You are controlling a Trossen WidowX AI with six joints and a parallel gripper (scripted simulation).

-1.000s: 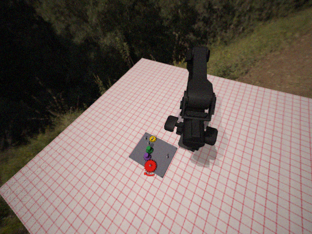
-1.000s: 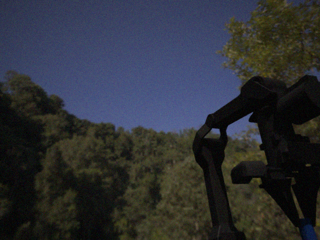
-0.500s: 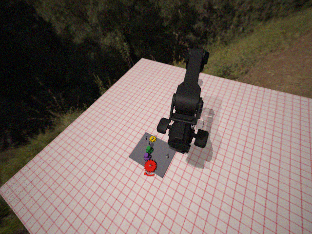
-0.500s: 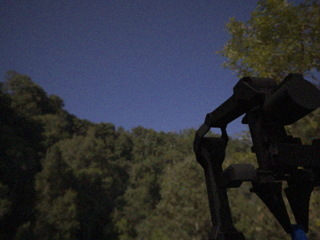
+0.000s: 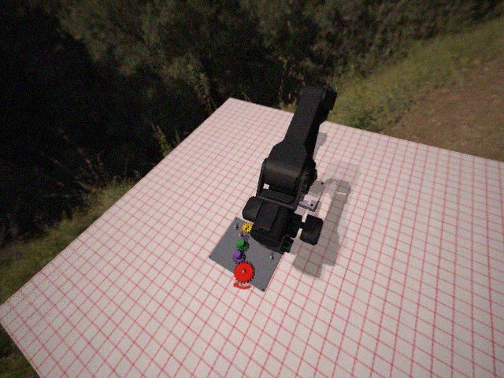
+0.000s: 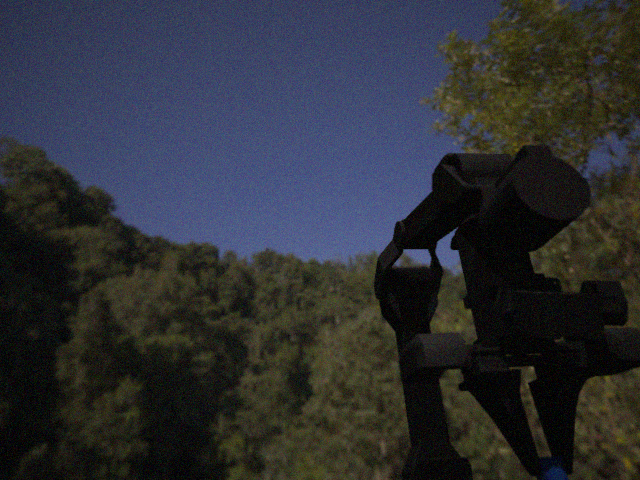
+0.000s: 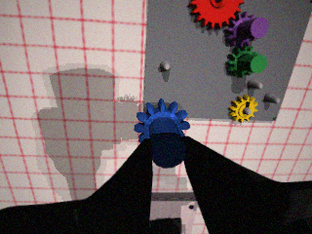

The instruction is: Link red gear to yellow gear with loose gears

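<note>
Now: gripper tip 30 mm short of the green gear, 120 mm to the left of it and 120 mm above it. From my gripper tip the other things lie so: purple gear 70 mm ahead, 110 mm to the right, 120 mm below; blue gear 10 mm below; red gear 110 mm ahead, 80 mm to the right, 130 mm below.
</note>
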